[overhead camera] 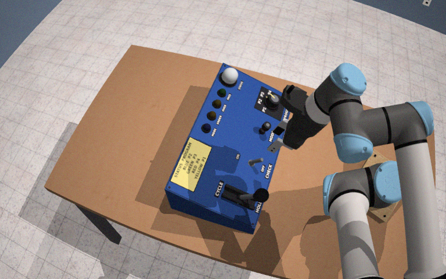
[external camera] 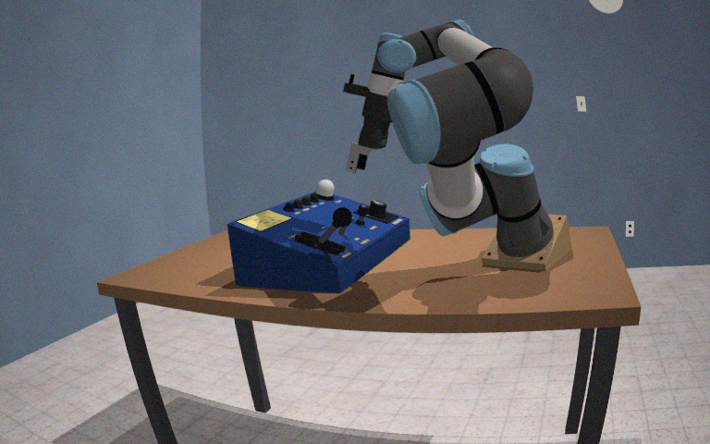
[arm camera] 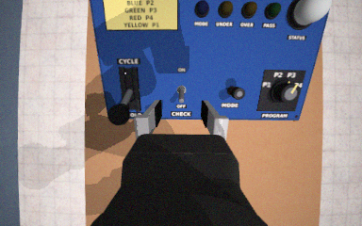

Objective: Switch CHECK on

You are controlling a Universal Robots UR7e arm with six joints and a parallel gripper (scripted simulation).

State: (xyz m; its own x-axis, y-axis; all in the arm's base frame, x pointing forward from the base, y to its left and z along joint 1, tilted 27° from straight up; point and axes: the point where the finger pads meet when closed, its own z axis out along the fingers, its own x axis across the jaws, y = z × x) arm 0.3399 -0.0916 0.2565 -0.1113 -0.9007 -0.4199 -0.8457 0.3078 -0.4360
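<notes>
Right now the check toggle is 15 cm below my hand and 4 cm ahead of it. The rest, counted from my hand: mode switch 14 cm below, 12 cm to the right, 3 cm ahead; then blue console 16 cm below, 7 cm to the right, 7 cm ahead; then hold lever 13 cm below, 12 cm to the left, 4 cm ahead.
</notes>
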